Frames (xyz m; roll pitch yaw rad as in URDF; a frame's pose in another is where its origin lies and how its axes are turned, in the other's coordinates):
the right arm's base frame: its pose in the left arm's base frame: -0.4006 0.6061 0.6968 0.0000 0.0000 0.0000
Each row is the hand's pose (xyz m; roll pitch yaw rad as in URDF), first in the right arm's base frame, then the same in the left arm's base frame.
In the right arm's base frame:
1: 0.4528 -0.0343 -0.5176 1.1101 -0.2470 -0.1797
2: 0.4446 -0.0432 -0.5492 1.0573 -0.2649 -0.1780
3: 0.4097 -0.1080 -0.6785 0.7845 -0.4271 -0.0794
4: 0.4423 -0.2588 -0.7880 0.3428 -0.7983 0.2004
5: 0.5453 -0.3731 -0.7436 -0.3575 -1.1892 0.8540
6: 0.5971 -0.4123 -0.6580 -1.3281 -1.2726 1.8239
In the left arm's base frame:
1: 0.0522 0.5718 0.1792 1.1101 -0.2470 -0.1797
2: 0.0440 0.5629 0.1476 1.0573 -0.2649 -0.1780
3: 0.0091 0.4981 0.0183 0.7845 -0.4271 -0.0794
4: 0.0417 0.3473 -0.0912 0.3428 -0.7983 0.2004
5: 0.1447 0.2330 -0.0468 -0.3575 -1.1892 0.8540
6: 0.1965 0.1938 0.0388 -1.3281 -1.2726 1.8239

